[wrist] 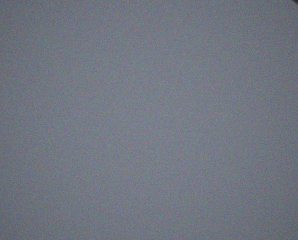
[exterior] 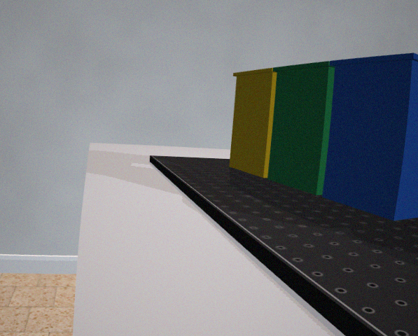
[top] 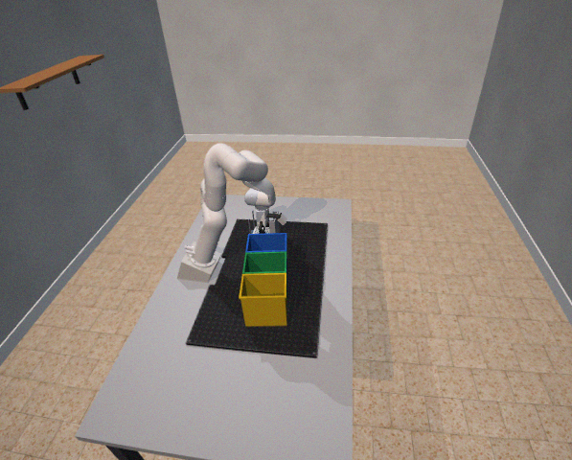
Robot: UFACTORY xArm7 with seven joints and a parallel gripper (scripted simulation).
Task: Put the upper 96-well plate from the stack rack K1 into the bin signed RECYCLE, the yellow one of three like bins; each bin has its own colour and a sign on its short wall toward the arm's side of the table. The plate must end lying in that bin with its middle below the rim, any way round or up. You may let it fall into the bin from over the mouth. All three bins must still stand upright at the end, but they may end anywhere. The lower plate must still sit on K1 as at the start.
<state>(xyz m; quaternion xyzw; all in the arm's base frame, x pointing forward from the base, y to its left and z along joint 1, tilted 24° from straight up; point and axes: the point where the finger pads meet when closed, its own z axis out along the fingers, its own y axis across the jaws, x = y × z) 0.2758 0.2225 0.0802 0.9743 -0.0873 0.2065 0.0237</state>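
My hand is 2 cm above the plate. From my hand the other things lie so: yellow bin (2 cm ahead, 51 cm to the right, 3 cm above); green bin (2 cm ahead, 38 cm to the right, 3 cm above); blue bin (3 cm ahead, 25 cm to the right, 3 cm above).
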